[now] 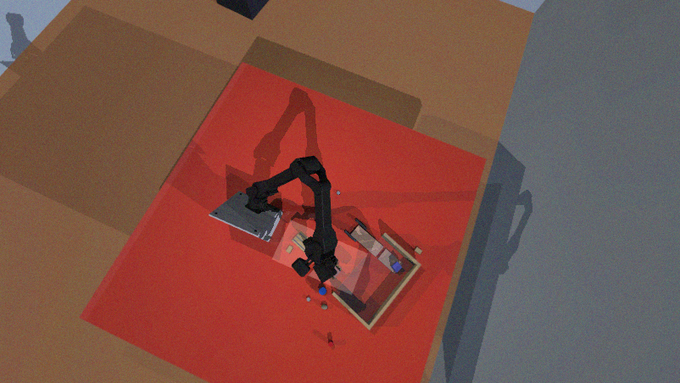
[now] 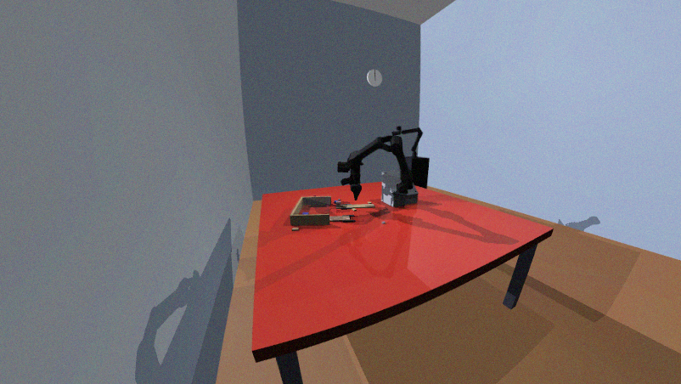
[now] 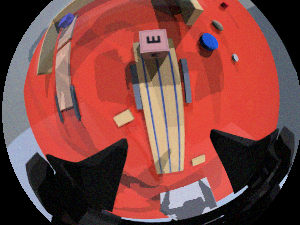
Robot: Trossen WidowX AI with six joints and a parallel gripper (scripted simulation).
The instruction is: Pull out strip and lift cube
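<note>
Right now the labelled cube is 10 cm ahead of my gripper tip, 2 cm to the right of it and 3 cm below it. The rest, counted from my gripper tip: red piece (21 cm ahead, 26 cm to the right, 4 cm below).
</note>
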